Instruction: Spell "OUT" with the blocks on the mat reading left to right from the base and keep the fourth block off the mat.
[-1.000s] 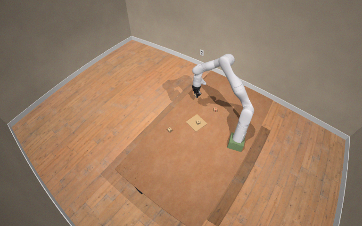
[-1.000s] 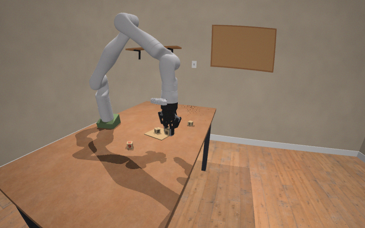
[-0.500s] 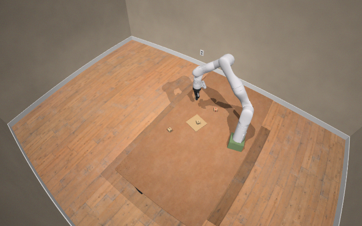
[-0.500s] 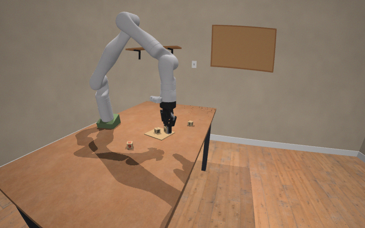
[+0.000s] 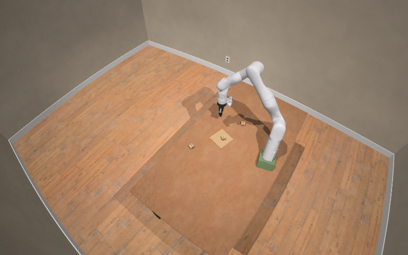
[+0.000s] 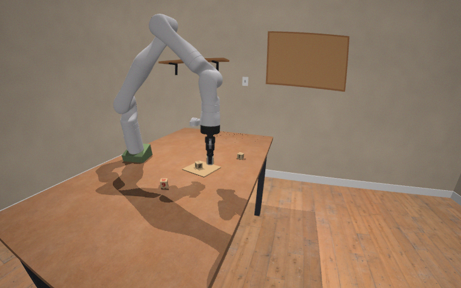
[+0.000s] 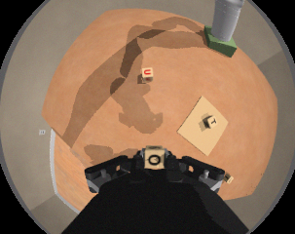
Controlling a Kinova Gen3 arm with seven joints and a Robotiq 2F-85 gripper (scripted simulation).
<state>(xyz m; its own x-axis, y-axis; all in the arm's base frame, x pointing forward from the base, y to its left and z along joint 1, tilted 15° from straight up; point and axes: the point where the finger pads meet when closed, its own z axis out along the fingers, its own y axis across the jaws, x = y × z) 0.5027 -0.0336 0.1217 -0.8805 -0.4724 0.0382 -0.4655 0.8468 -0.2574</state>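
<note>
My gripper is now 110 mm past the tan mat, 130 mm to the right of it and 120 mm above it. Round my hand: letter block right at my hand.
</note>
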